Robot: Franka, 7 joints.
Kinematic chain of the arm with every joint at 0, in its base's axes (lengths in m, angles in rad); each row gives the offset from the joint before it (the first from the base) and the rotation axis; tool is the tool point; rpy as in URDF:
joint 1: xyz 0 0 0.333 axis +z
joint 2: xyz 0 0 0 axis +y
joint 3: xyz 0 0 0.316 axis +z
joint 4: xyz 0.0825 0 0 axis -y
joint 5: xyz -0.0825 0 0.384 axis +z
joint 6: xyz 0 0 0 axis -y
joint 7: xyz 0.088 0 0 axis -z
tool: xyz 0 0 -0.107 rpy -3.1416 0 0
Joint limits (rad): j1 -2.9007..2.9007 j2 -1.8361..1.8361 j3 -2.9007..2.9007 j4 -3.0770..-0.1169 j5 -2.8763..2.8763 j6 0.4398..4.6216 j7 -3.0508..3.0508
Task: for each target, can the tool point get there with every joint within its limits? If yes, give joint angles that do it. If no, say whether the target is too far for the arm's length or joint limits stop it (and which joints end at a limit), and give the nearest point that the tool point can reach.
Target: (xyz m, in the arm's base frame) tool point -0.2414 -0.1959 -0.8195
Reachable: no: too far | nearest point -0.2315 -0.1878 -0.3606 | short by 0.459 m
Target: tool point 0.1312 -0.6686 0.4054
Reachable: yes | joints 0.7142 -1.5393 -1.5249 -1.8732 -0.3540 3.2561 -0.2257
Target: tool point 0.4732 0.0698 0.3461
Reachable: yes | joints 1.7272 -0.1229 -1.6909 -2.2676 0.7154 1.8144 -0.6773
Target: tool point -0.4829 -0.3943 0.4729
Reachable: yes | joints 1.2849 -0.2012 2.3909 -1.9841 -0.9226 3.1087 -1.2944
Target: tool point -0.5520 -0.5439 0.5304
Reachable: yes | joints -1.6679 1.4658 -1.9129 -1.2394 -0.6114 2.9867 1.4622
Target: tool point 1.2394 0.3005 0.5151
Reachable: no: too far | nearest point 0.8254 0.2001 0.4543 | short by 0.430 m
